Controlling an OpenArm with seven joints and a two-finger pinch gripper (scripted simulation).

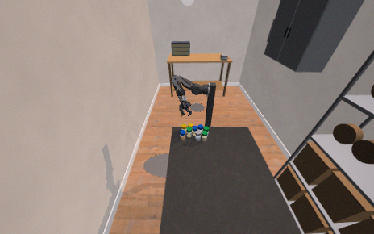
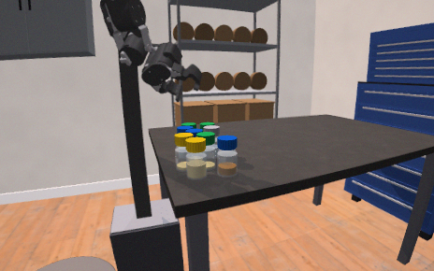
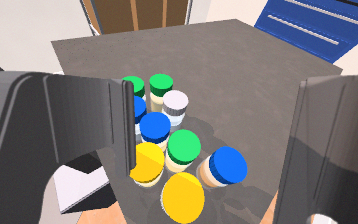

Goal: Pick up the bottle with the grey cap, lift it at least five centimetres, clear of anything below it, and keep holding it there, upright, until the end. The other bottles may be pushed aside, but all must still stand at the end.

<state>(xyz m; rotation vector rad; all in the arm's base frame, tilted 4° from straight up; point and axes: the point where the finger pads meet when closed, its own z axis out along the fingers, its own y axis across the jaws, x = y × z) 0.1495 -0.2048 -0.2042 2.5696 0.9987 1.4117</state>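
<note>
The grey-capped bottle is 10 cm ahead of my hand, 12 cm to the left of it and 19 cm below it. The rest, counted from my hand: blue-capped bottle (10 cm ahead, 4 cm to the right, 19 cm below).
</note>
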